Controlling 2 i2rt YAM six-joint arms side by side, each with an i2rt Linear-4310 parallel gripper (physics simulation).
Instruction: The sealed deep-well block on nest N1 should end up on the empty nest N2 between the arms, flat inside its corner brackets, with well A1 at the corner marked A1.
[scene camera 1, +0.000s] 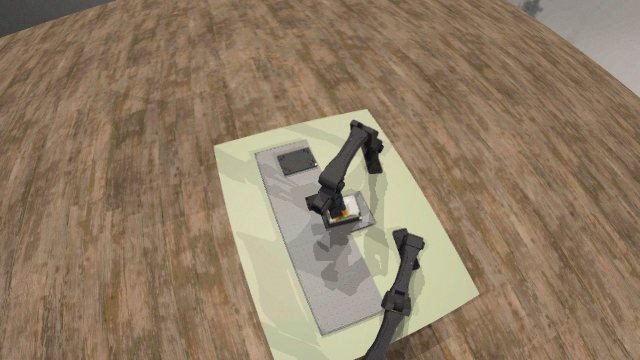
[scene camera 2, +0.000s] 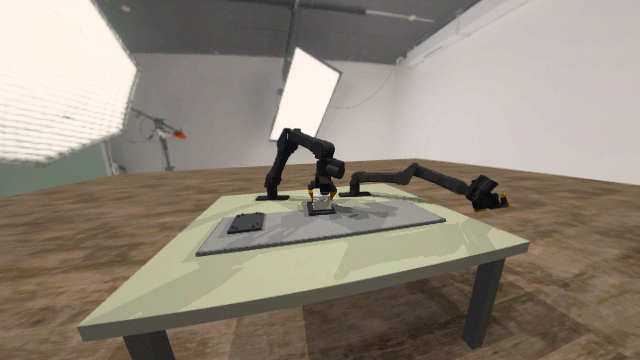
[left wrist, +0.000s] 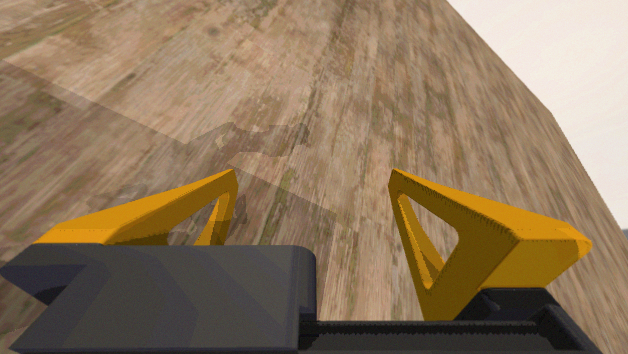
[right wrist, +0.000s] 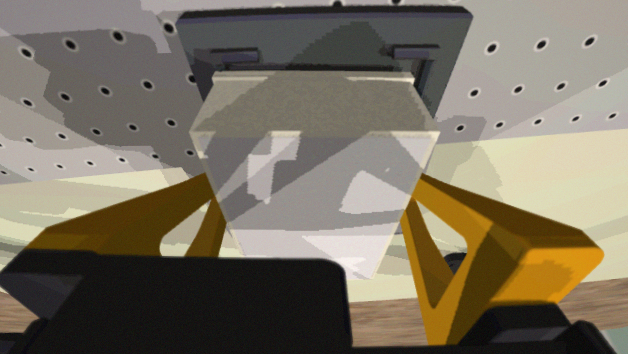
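Where they show: left gripper, fingertip midpoint: (scene camera 2: 497, 207) (left wrist: 313, 177); right gripper, fingertip midpoint: (scene camera 1: 337, 210) (scene camera 2: 321, 201) (right wrist: 313, 175); left arm's base, origin of the base link: (scene camera 1: 405, 250) (scene camera 2: 354, 194); right arm's base, origin of the base link: (scene camera 1: 371, 157) (scene camera 2: 272, 198).
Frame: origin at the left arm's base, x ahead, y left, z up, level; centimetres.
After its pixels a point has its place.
Note:
The pale sealed block (scene camera 1: 353, 204) @(x 18.9, y -22.7, z 7.7 cm) (scene camera 2: 322, 205) @(x 29.9, y -22.5, z 5.0 cm) (right wrist: 320, 107) @(x 30.0, y -22.6, z 5.7 cm) is at nest N2, between the arms. My right gripper (scene camera 2: 322, 195) @(x 25.6, y -22.6, z 5.3 cm) (right wrist: 313, 175) @(x 25.6, y -22.6, z 5.3 cm) is shut on its two sides. In the right wrist view, two corner brackets and a strip of the dark nest N2 (right wrist: 280, 35) @(x 31.2, y -21.1, z 2.5 cm) show past the block's far edge. I cannot tell whether the block lies flat inside all the brackets; its underside is hidden. No A1 mark is readable. Nest N1 (scene camera 1: 297, 161) @(x 37.0, y -53.5, z 2.4 cm) (scene camera 2: 246, 223) @(x 39.9, y -53.8, z 2.5 cm) is empty. My left gripper (scene camera 2: 493, 205) @(x 31.1, y 65.9, z -0.5 cm) (left wrist: 313, 177) @(x 31.1, y 65.9, z -0.5 cm) is open and empty, out past the table's side.
A grey perforated plate (scene camera 1: 320, 300) @(x 40.6, y 13.6, z 1.3 cm) (scene camera 2: 390, 225) @(x 45.6, y 2.6, z 1.3 cm) lies on the pale green table (scene camera 1: 250, 240) @(x 63.7, y -17.5, z 0.0 cm) (scene camera 2: 250, 280) @(x 68.1, y -43.5, z 0.0 cm) and bears nest N1. The left arm (scene camera 1: 400, 285) @(x 13.4, y 18.2, z 15.8 cm) (scene camera 2: 435, 177) @(x 26.2, y 33.7, z 15.2 cm) reaches out beyond the table. Wooden floor (left wrist: 320, 75) shows below the left gripper. Light panels stand in the background.

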